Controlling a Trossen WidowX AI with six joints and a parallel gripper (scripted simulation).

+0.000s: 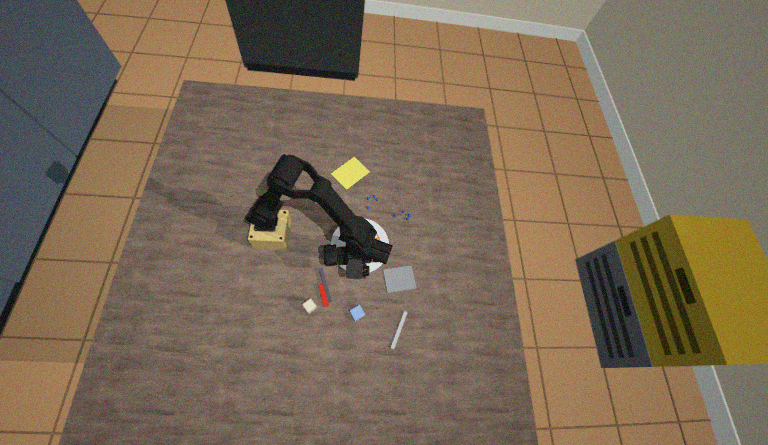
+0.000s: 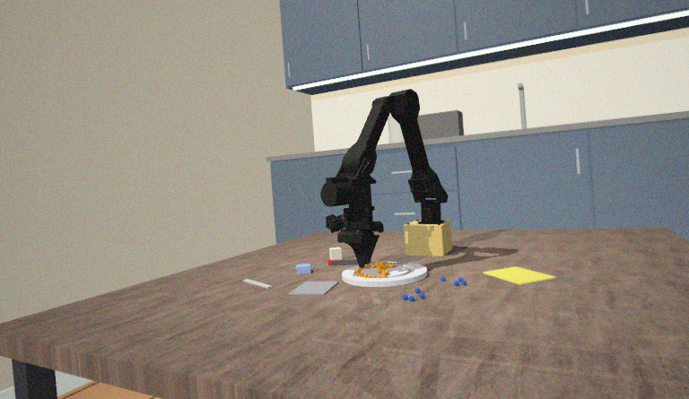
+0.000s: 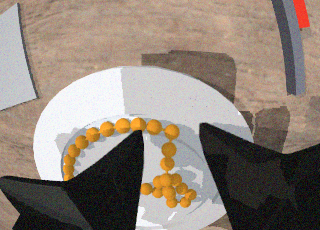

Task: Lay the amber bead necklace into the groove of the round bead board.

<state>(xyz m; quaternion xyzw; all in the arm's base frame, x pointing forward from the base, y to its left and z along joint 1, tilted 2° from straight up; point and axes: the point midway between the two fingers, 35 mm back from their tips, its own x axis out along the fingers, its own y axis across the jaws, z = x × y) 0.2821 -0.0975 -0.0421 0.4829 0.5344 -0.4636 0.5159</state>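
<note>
The red stick is 9 cm behind my gripper tip, 9 cm to the right of it and 1 cm below it. From my gripper tip the other things lie so: cream cube (13 cm behind, 15 cm to the right); then light blue cube (2 cm ahead, 17 cm to the right, 1 cm below); then grey square tile (16 cm ahead, 5 cm to the right, 2 cm below).
</note>
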